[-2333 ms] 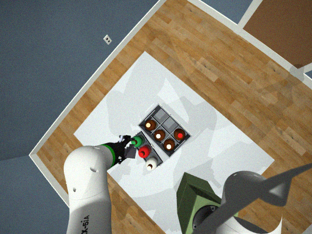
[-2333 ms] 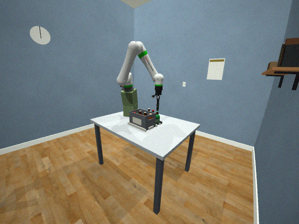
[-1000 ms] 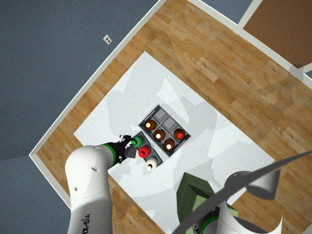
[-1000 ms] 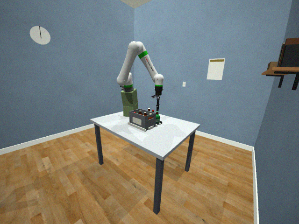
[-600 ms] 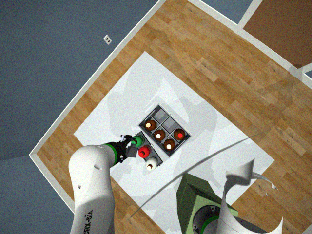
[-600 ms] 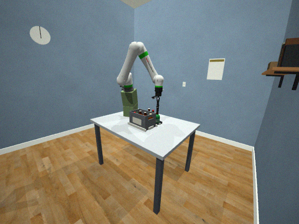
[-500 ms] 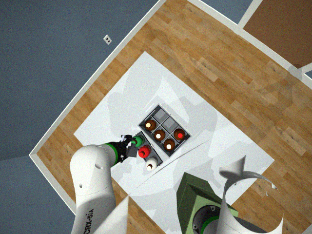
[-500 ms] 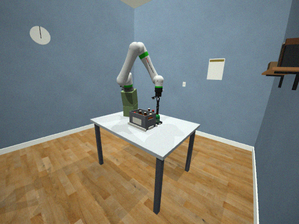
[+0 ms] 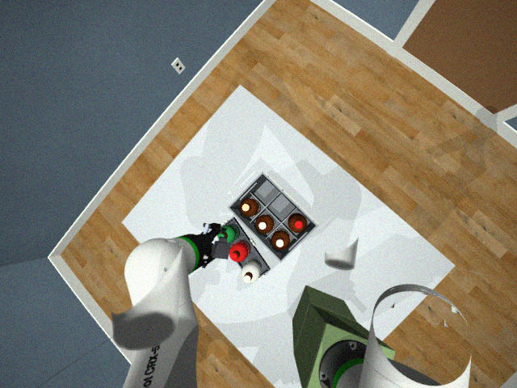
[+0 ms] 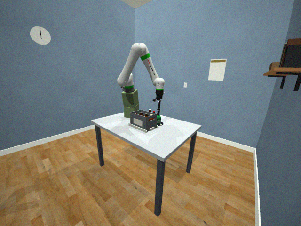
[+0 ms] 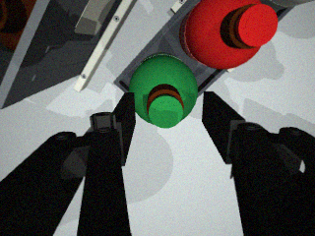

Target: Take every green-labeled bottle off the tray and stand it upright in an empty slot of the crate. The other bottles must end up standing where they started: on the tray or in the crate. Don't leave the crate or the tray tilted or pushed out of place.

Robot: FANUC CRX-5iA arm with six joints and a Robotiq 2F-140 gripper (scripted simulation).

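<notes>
Now: the green-labeled bottle 90 mm below my hand. From my hand the other things lie so: white bottle: 180 mm behind, 20 mm to the left, 90 mm below; red-labeled bottle: 80 mm behind, 10 mm to the left, 90 mm below; dark tray: 90 mm behind, 10 mm to the left, 160 mm below.
</notes>
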